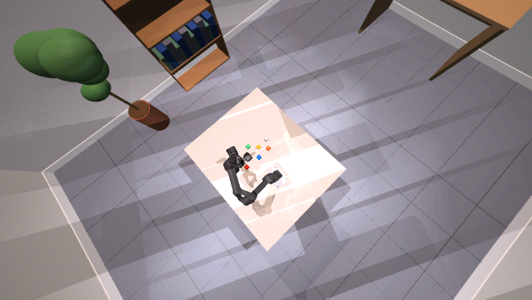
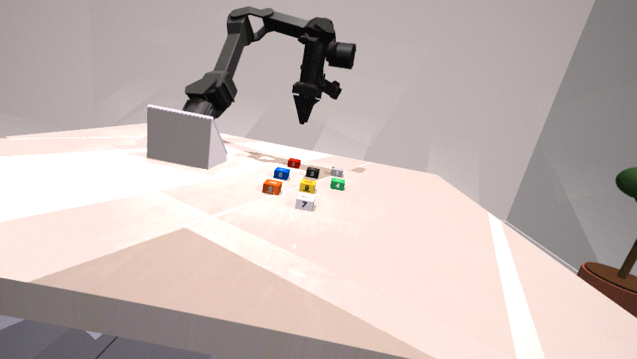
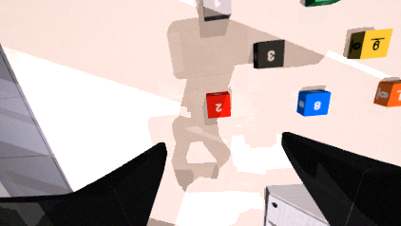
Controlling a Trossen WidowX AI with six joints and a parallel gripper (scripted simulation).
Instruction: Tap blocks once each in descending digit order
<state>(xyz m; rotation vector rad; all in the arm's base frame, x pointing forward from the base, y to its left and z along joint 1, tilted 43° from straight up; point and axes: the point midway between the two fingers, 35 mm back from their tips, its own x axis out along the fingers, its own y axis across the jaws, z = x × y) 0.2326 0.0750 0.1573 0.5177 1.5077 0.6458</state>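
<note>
My gripper tip is 200 mm to the left of the yellow 9 block, 120 mm above it and 70 mm short of it. Round my gripper tip: grey 1 block: 120 mm below, 120 mm ahead; red 2 block: 120 mm below, 10 mm to the right, 10 mm behind; black 3 block: 120 mm below, 70 mm to the right, 60 mm ahead.
</note>
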